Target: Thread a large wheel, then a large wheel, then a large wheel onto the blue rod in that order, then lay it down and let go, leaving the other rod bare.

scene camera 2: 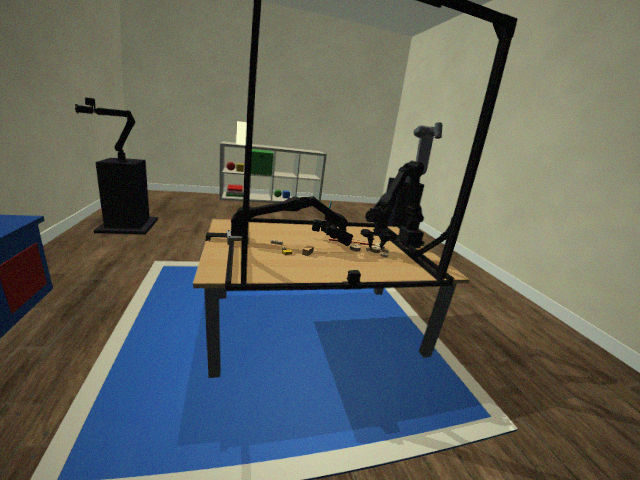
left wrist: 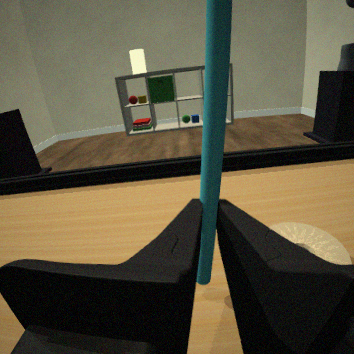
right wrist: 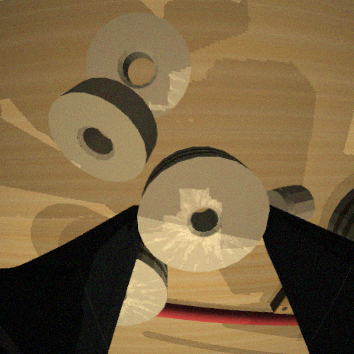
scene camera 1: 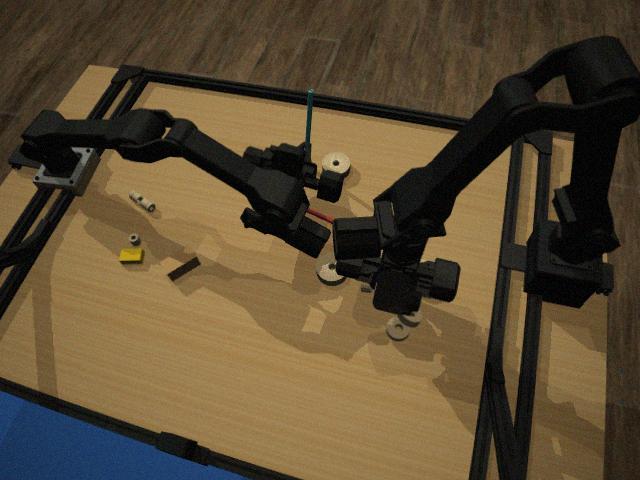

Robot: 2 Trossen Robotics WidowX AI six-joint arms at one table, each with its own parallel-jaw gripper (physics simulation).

Scene:
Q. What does the wooden block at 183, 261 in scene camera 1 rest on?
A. The table.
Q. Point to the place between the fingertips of my left gripper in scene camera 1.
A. At 307, 144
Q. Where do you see a red rod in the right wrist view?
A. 172, 310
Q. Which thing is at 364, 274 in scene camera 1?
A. My right gripper.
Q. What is my left gripper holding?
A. A blue rod.

